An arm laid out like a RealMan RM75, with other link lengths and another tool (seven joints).
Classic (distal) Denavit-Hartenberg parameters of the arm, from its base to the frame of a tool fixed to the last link. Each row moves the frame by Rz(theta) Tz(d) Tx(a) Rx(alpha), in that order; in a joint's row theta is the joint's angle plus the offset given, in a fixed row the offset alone. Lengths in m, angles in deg.
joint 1: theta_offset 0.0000; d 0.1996; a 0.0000; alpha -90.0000
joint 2: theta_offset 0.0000; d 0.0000; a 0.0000; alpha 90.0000
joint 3: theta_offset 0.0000; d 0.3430; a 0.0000; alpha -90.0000
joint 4: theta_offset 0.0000; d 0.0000; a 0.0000; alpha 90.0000
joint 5: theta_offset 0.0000; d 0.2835; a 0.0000; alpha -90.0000
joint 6: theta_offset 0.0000; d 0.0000; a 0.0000; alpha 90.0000
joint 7: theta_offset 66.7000; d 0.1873; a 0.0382; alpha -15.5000
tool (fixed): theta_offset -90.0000; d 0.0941; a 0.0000; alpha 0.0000
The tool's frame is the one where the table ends.
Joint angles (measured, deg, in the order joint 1, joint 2, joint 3, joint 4, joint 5, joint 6, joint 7), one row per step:
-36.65 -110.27 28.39 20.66 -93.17 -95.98 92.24
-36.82 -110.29 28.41 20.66 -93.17 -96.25 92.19
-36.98 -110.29 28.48 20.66 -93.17 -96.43 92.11
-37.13 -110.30 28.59 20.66 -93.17 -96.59 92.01
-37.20 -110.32 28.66 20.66 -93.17 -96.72 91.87
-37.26 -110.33 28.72 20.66 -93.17 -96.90 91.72
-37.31 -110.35 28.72 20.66 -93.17 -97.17 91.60
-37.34 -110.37 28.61 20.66 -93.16 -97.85 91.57
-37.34 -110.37 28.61 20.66 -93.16 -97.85 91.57
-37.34 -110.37 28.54 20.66 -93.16 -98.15 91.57
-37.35 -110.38 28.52 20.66 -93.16 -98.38 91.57
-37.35 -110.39 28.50 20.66 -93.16 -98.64 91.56
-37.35 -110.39 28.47 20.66 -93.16 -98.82 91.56
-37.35 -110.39 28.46 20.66 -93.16 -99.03 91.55
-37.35 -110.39 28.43 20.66 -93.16 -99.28 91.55
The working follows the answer.
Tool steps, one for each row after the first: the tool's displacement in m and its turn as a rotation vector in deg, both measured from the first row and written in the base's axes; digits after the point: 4 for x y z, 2 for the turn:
0.0023 -0.0006 0.0000 -0.14 -0.11 -0.41
0.0042 -0.0008 -0.0002 -0.30 -0.17 -0.72
0.0060 -0.0012 -0.0006 -0.50 -0.22 -1.02
0.0071 -0.0016 -0.0009 -0.71 -0.31 -1.18
0.0082 -0.0023 -0.0010 -0.92 -0.41 -1.36
0.0094 -0.0033 -0.0009 -1.10 -0.57 -1.61
0.0111 -0.0060 -0.0001 -1.24 -0.85 -2.22
0.0111 -0.0060 -0.0001 -1.24 -0.85 -2.22
0.0117 -0.0072 0.0005 -1.27 -0.98 -2.47
0.0124 -0.0081 0.0006 -1.32 -1.07 -2.69
0.0129 -0.0092 0.0009 -1.39 -1.17 -2.91
0.0133 -0.0099 0.0011 -1.41 -1.24 -3.07
0.0138 -0.0108 0.0013 -1.47 -1.31 -3.25
0.0143 -0.0119 0.0017 -1.52 -1.40 -3.47

Tool pose at each row, in the base's axes (x y z in m, rotation vector in deg; rounded; the steps above come from the unrounded poses):
-0.2228 0.5109 -0.0427 140.16 77.56 80.35
-0.2206 0.5103 -0.0427 140.09 77.01 80.24
-0.2187 0.5100 -0.0429 140.04 76.61 80.07
-0.2168 0.5097 -0.0433 139.95 76.26 79.84
-0.2157 0.5092 -0.0436 139.79 76.09 79.69
-0.2147 0.5085 -0.0437 139.60 75.89 79.55
-0.2135 0.5075 -0.0436 139.41 75.57 79.48
-0.2117 0.5049 -0.0428 139.22 74.72 79.49
-0.2117 0.5049 -0.0428 139.22 74.72 79.49
-0.2111 0.5037 -0.0422 139.15 74.35 79.54
-0.2105 0.5027 -0.0421 139.09 74.06 79.52
-0.2099 0.5016 -0.0418 139.02 73.74 79.50
-0.2095 0.5009 -0.0416 138.98 73.52 79.51
-0.2091 0.5000 -0.0414 138.93 73.27 79.49
-0.2086 0.4990 -0.0410 138.87 72.96 79.48

